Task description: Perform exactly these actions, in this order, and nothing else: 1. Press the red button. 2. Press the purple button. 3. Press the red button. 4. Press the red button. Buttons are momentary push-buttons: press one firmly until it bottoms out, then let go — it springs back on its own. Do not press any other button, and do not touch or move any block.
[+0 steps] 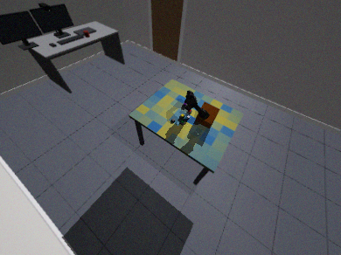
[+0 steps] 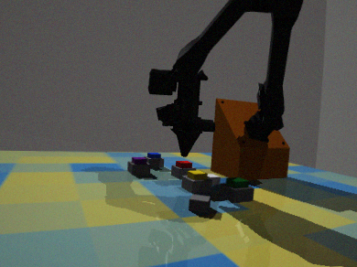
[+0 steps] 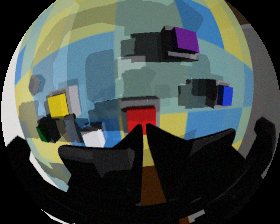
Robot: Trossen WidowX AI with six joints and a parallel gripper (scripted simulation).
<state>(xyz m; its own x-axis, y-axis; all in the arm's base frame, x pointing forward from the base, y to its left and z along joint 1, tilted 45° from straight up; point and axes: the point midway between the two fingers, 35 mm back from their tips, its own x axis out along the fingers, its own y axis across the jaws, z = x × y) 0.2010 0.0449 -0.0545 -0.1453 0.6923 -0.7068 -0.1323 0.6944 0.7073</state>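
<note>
My gripper tip is now 20 mm above the red button. Round my gripper tip: purple button 110 mm ahead, 50 mm to the right, 20 mm below; yellow button 10 mm ahead, 120 mm to the left, 20 mm below; white block 50 mm behind, 70 mm to the left, 40 mm below.
</note>
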